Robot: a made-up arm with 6 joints. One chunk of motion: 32 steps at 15 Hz.
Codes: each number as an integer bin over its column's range. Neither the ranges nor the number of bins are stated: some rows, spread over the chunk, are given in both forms.
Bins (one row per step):
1: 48 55 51 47 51 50
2: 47 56 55 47 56 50
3: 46 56 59 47 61 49
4: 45 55 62 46 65 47
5: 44 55 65 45 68 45
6: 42 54 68 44 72 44
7: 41 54 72 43 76 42
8: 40 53 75 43 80 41
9: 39 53 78 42 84 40
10: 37 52 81 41 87 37
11: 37 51 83 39 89 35
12: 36 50 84 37 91 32
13: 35 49 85 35 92 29
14: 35 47 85 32 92 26
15: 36 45 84 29 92 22
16: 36 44 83 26 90 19
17: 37 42 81 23 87 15
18: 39 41 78 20 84 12
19: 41 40 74 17 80 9
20: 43 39 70 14 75 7
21: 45 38 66 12 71 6
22: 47 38 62 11 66 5
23: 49 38 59 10 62 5
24: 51 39 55 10 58 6
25: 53 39 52 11 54 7
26: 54 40 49 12 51 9
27: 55 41 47 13 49 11
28: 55 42 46 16 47 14
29: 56 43 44 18 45 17
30: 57 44 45 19 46 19
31: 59 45 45 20 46 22
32: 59 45 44 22 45 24
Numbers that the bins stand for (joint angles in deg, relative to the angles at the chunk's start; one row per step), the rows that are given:
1: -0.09 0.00 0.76 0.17 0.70 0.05
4: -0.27 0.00 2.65 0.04 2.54 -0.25
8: -0.58 -0.18 4.88 -0.35 4.51 -0.86
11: -0.76 -0.36 6.25 -0.88 5.69 -1.46
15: -0.82 -0.91 6.42 -2.19 6.08 -2.78
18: -0.64 -1.27 5.39 -3.37 5.03 -3.79
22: -0.15 -1.55 2.65 -4.56 2.67 -4.49
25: 0.21 -1.45 0.93 -4.56 1.09 -4.29
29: 0.39 -1.09 -0.44 -3.64 -0.09 -3.28
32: 0.58 -0.91 -0.44 -3.11 -0.09 -2.58
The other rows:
2: -0.15 0.09 1.44 0.17 1.35 0.05
3: -0.21 0.09 2.13 0.17 2.01 -0.05
5: -0.33 0.00 3.16 -0.09 2.93 -0.45
6: -0.45 -0.09 3.68 -0.22 3.45 -0.56
7: -0.52 -0.09 4.36 -0.35 3.98 -0.76
9: -0.64 -0.18 5.39 -0.48 5.03 -0.96
10: -0.76 -0.27 5.91 -0.62 5.42 -1.26
12: -0.82 -0.45 6.42 -1.14 5.95 -1.77
13: -0.88 -0.55 6.60 -1.40 6.08 -2.07
14: -0.88 -0.73 6.60 -1.80 6.08 -2.37
16: -0.82 -1.00 6.25 -2.59 5.82 -3.08
17: -0.76 -1.18 5.91 -2.98 5.42 -3.48
19: -0.52 -1.36 4.71 -3.77 4.51 -4.09
20: -0.39 -1.45 4.02 -4.16 3.85 -4.29
21: -0.27 -1.55 3.33 -4.42 3.32 -4.39
23: -0.03 -1.55 2.13 -4.69 2.14 -4.49
24: 0.09 -1.45 1.44 -4.69 1.62 -4.39
26: 0.27 -1.36 0.41 -4.42 0.70 -4.09
27: 0.33 -1.27 0.07 -4.29 0.43 -3.89
28: 0.33 -1.18 -0.10 -3.90 0.17 -3.59
30: 0.45 -1.00 -0.27 -3.51 0.04 -3.08
31: 0.58 -0.91 -0.27 -3.37 0.04 -2.78

